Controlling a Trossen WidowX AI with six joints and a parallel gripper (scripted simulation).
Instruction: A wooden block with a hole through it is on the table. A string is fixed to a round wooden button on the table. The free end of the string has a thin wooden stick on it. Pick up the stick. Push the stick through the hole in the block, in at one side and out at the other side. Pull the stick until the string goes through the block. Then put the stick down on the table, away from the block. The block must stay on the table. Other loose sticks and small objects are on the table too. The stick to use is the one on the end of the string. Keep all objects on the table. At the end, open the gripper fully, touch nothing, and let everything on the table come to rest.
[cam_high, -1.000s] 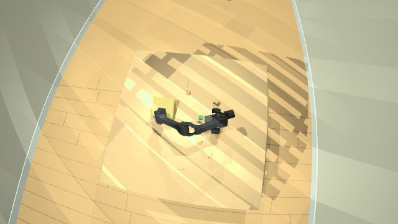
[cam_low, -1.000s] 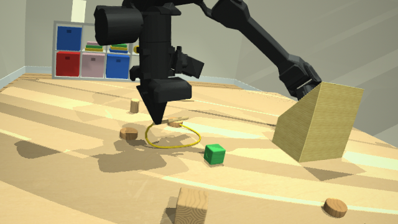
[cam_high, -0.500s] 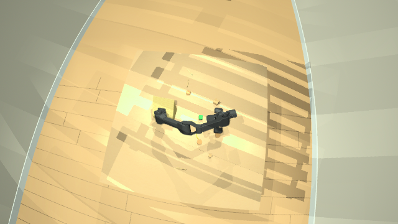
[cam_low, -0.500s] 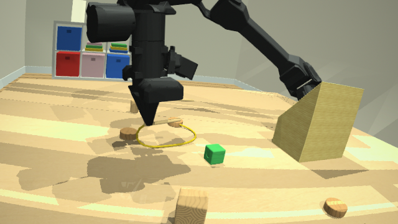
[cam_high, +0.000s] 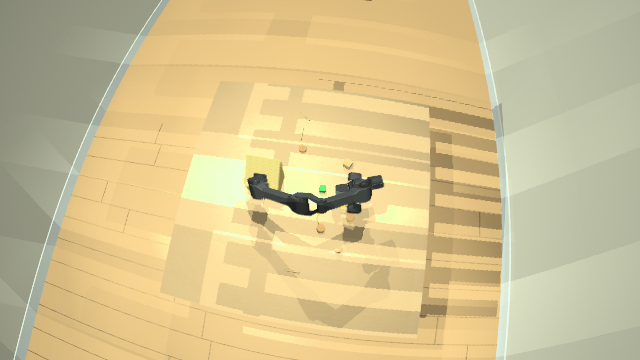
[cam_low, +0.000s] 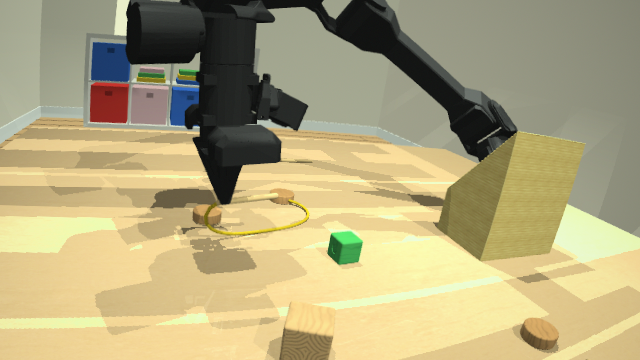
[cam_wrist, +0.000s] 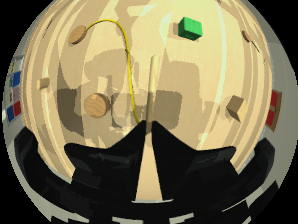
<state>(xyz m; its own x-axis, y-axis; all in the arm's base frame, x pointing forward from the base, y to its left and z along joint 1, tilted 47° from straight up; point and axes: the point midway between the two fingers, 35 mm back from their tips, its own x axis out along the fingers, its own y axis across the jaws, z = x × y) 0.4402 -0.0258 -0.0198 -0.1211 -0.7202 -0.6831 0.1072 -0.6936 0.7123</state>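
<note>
Right now the green cube is 140 mm behind my gripper tip, 40 mm to the left of it and 40 mm below it. From my gripper tip the other things lie so: wooden block (190 mm to the left, 40 mm below, 40 mm behind); then peg (250 mm to the right, 40 mm below, 30 mm behind); then round wooden button (160 mm to the right, 120 mm behind, 50 mm below).
</note>
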